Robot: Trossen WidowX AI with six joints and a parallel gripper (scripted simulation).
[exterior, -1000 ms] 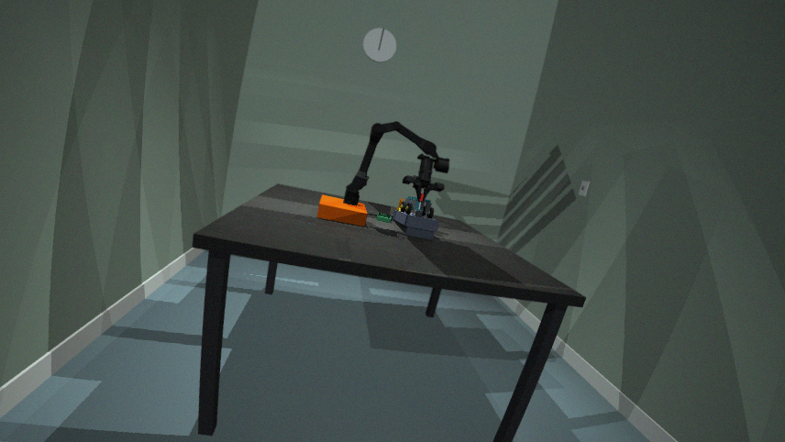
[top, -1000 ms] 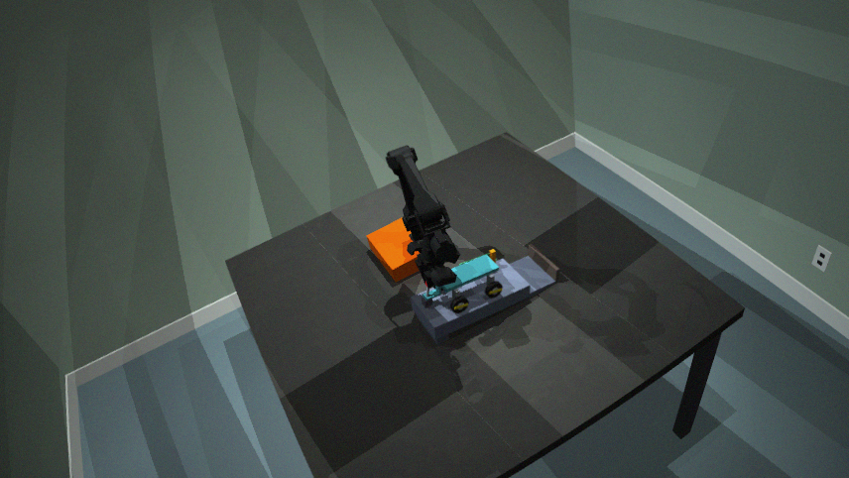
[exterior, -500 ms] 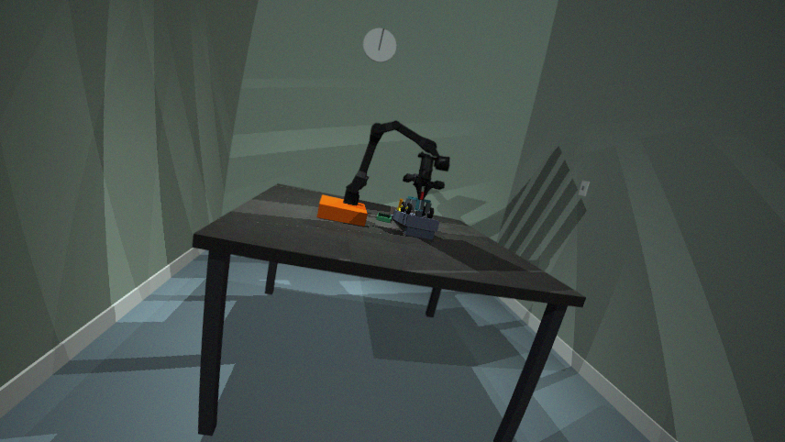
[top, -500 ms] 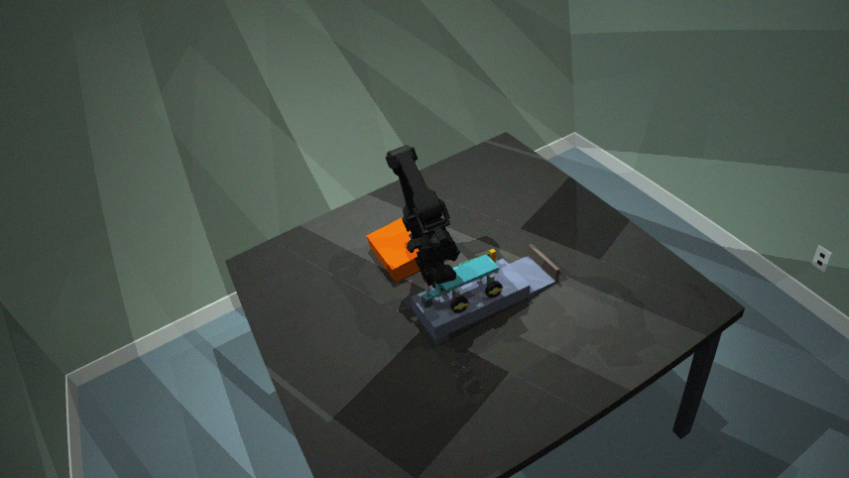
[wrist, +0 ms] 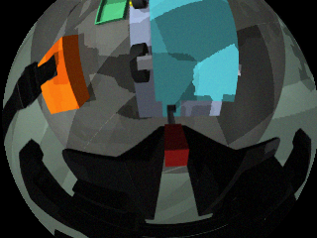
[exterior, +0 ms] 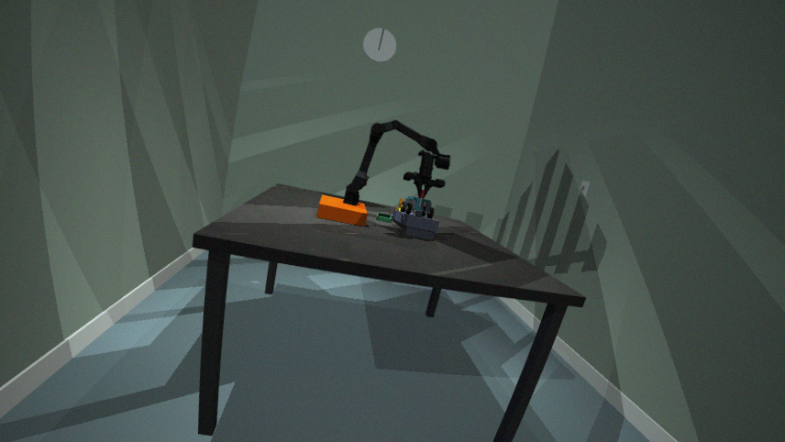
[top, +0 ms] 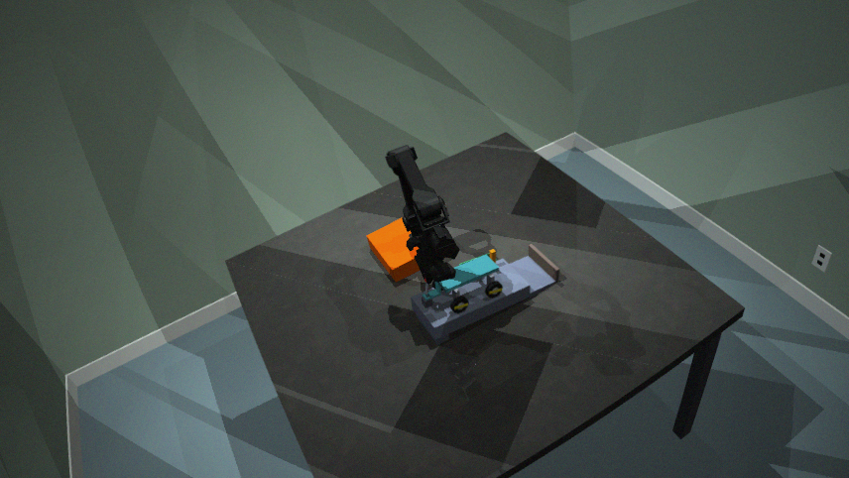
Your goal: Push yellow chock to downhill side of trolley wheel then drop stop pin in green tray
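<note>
Right now the green tray is 220 mm to the left of my gripper tip, 180 mm below it and 120 mm behind it. Also, from my gripper tip: teal-topped trolley 110 mm to the left, 60 mm below, 20 mm ahead; grey ramp 120 mm to the left, 120 mm below, 20 mm ahead; red-headed stop pin right at my gripper tip.
</note>
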